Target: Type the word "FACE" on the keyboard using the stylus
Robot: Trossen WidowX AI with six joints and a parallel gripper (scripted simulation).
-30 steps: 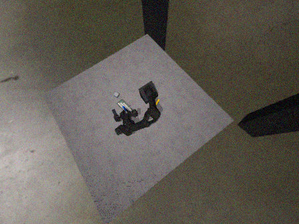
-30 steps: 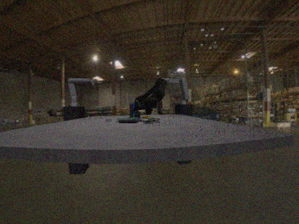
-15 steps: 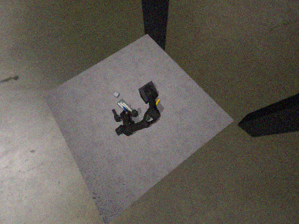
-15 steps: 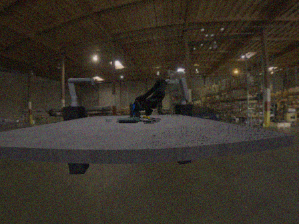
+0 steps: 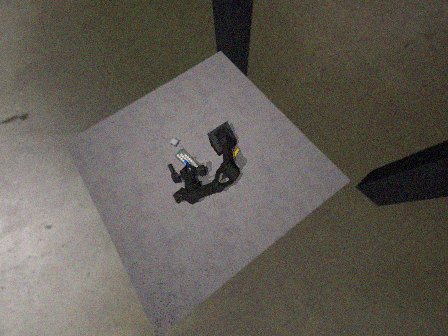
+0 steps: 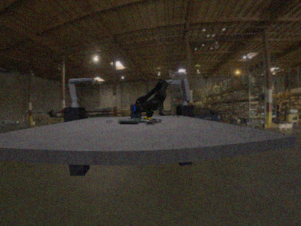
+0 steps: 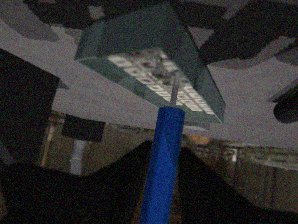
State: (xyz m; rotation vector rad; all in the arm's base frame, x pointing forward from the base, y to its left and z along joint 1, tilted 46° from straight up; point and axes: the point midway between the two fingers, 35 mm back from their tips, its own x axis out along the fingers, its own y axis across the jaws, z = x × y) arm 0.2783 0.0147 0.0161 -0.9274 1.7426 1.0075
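My gripper tip is 100 mm short of the dark flat object, 60 mm above it and 50 mm to the left of it. The rest, counted from my gripper tip: light block: 210 mm to the right, 60 mm below, 30 mm behind; then blue stylus: 10 mm below.
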